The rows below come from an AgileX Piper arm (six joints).
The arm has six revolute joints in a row. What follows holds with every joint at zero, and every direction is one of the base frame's. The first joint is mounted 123.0 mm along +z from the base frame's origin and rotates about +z. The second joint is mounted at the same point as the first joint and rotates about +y. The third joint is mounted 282.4 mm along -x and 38.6 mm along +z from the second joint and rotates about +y. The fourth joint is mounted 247.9 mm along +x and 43.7 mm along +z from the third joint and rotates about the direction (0.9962, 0, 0.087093). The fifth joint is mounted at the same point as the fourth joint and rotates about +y. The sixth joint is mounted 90.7 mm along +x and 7.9 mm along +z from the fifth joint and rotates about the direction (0.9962, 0, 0.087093). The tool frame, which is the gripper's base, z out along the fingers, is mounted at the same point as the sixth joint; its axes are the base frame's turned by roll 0.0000, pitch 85.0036 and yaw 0.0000 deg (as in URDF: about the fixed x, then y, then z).
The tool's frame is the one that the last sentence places.
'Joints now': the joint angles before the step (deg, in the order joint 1, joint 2, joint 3, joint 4, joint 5, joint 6). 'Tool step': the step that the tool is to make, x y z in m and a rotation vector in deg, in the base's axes. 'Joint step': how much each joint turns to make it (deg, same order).
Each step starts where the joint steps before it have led.
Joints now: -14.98 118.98 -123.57 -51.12 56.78 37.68
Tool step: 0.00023 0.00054 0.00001 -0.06 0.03 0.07
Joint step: 0.08 0.00 0.01 -0.06 0.00 -0.01
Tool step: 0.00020 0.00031 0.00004 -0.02 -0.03 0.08
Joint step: 0.04 0.00 0.00 0.00 -0.05 0.00
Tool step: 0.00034 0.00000 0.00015 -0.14 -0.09 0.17
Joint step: 0.00 0.01 0.00 -0.07 -0.23 -0.02
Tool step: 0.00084 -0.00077 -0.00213 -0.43 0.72 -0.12
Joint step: 0.00 0.30 0.00 -0.47 0.19 -0.26
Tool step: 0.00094 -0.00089 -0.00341 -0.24 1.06 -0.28
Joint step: 0.00 0.42 -0.01 -0.34 0.50 -0.38
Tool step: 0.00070 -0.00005 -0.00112 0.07 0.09 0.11
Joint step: 0.00 0.13 0.01 0.09 -0.10 -0.05
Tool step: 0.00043 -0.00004 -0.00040 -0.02 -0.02 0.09
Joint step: 0.00 0.06 -0.01 0.00 -0.12 0.01
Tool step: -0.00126 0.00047 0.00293 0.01 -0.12 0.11
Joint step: 0.00 -0.26 -0.23 0.29 0.15 -0.43
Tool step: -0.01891 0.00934 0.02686 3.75 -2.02 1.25
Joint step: 0.00 -4.30 0.11 5.98 1.80 -3.16
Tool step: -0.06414 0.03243 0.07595 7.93 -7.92 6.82
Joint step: 0.00 -13.09 0.85 15.15 3.20 -7.54
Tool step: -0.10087 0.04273 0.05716 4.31 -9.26 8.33
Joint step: 0.00 -19.53 10.15 12.06 -0.24 -4.72
